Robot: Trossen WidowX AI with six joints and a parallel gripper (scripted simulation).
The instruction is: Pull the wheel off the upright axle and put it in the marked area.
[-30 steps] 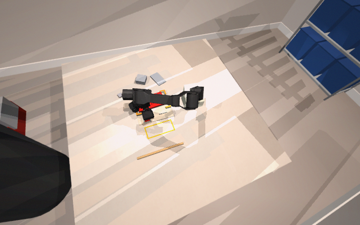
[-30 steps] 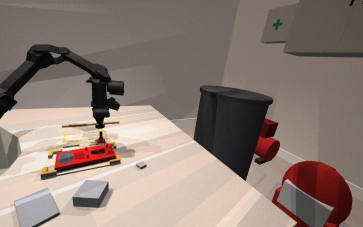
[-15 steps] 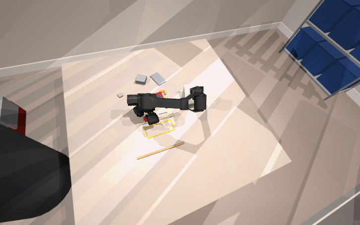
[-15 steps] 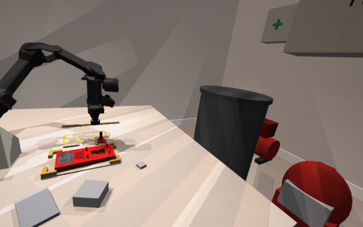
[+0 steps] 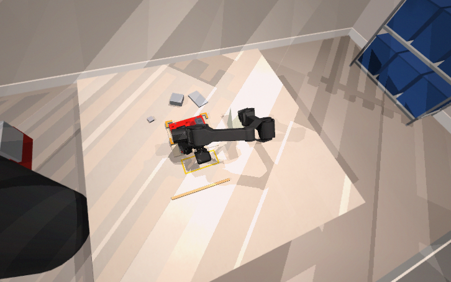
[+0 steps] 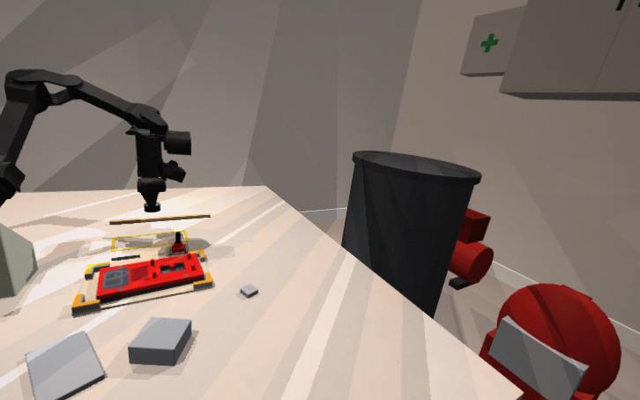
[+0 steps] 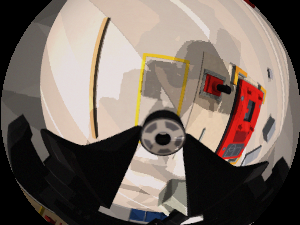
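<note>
Now: the thin wooden stick 40 mm ahead of my gripper tip, 150 mm to the left of it and 100 mm below it.
</note>
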